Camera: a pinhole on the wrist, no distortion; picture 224 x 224 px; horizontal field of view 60.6 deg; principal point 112.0 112.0 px. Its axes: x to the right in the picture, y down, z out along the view. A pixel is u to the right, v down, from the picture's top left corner.
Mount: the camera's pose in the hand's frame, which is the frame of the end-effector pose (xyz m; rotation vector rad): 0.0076 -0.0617 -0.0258 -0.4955 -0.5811 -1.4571
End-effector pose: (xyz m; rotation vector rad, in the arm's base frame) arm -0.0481 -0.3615 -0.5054 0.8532 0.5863 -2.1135
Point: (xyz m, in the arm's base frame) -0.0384 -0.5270 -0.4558
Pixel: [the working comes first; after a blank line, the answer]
In the camera's frame: -0.0213 0.0467 0.2251

94 152
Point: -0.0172 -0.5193 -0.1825
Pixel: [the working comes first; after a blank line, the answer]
In the camera's frame: 0.0993 -0.1619 0.3560

165 25
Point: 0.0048 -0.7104 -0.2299
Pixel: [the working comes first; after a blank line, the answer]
In the camera's frame: 0.0484 -0.0347 0.4990

131 99
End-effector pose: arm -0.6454 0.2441 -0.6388 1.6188 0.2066 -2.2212
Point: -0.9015 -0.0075 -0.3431
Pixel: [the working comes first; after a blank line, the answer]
In the camera's frame: 0.1008 -0.1344 0.4858

152 59
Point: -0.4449 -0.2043 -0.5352
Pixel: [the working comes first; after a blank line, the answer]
In the camera's frame: -0.4114 -0.0249 0.3866

outside the picture
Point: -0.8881 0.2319 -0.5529
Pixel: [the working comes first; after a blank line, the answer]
In the camera's frame: 0.1829 -0.0130 0.2029

outside the picture
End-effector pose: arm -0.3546 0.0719 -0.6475 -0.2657 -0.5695 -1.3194
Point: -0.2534 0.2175 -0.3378
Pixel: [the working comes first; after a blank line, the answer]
In the camera's frame: 0.0321 0.0760 0.4018

127 148
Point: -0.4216 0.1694 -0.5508
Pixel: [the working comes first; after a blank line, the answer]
In the camera's frame: 0.0819 -0.0384 0.1561

213 65
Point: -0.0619 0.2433 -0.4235
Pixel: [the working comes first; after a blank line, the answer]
In the camera's frame: -0.1735 0.0424 0.4376

36 131
